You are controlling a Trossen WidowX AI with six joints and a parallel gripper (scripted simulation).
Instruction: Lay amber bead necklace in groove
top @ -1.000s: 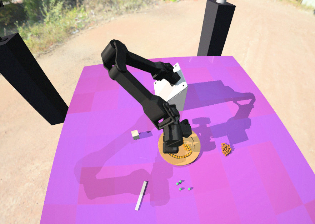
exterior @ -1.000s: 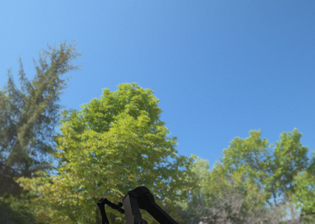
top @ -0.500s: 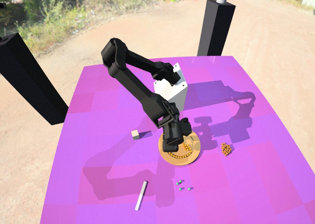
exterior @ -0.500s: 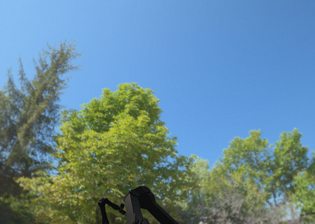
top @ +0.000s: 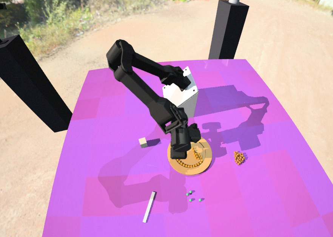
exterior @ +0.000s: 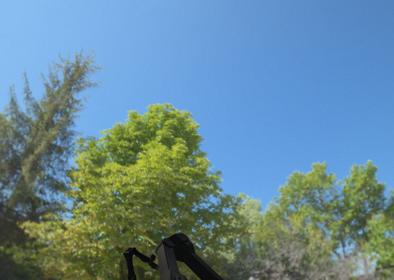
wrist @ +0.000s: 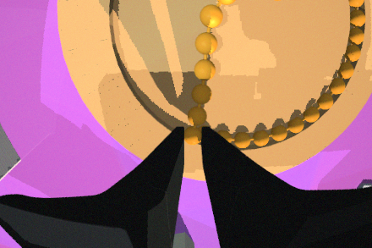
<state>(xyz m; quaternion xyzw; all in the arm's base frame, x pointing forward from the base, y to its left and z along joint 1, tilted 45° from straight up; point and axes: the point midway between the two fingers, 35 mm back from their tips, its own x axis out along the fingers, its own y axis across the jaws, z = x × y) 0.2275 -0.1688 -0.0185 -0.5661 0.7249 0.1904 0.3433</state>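
My gripper tip is now 5 cm short of the round tan bead board, 4 cm to the right of it and 1 cm above it. Also, from my gripper tip: small cream cube: 15 cm to the right, 6 cm behind; then white bar: 22 cm ahead, 18 cm to the right, 1 cm below.
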